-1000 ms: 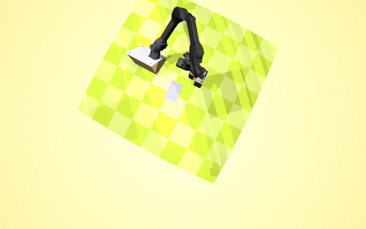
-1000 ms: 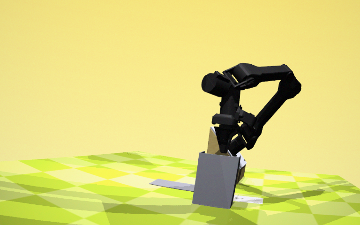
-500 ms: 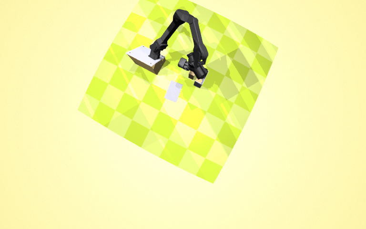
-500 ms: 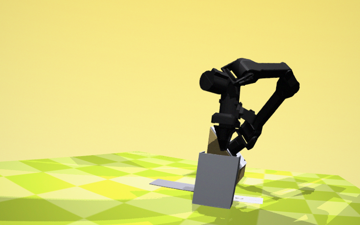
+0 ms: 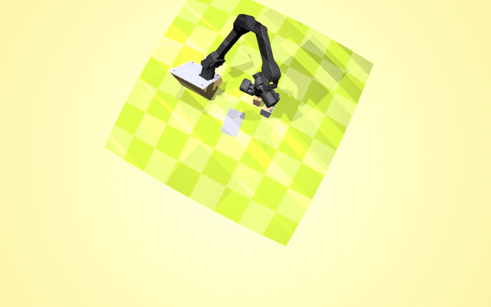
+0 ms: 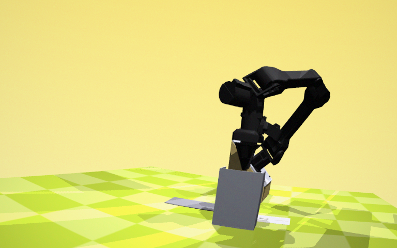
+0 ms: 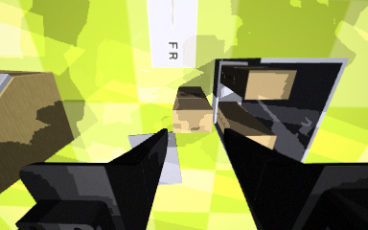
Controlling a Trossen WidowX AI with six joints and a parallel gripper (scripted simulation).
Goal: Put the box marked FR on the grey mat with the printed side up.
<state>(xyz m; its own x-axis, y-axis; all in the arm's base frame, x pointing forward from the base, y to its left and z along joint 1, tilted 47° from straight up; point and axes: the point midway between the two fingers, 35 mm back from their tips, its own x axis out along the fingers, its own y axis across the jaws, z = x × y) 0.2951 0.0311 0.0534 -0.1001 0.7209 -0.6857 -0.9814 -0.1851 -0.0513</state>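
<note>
Now: gripper tip 5 cm past the grey mat, 17 cm to the left of it and 14 cm above it. Also, from my gripper tip: thin white slab 4 cm behind, 9 cm to the left, 14 cm below.
</note>
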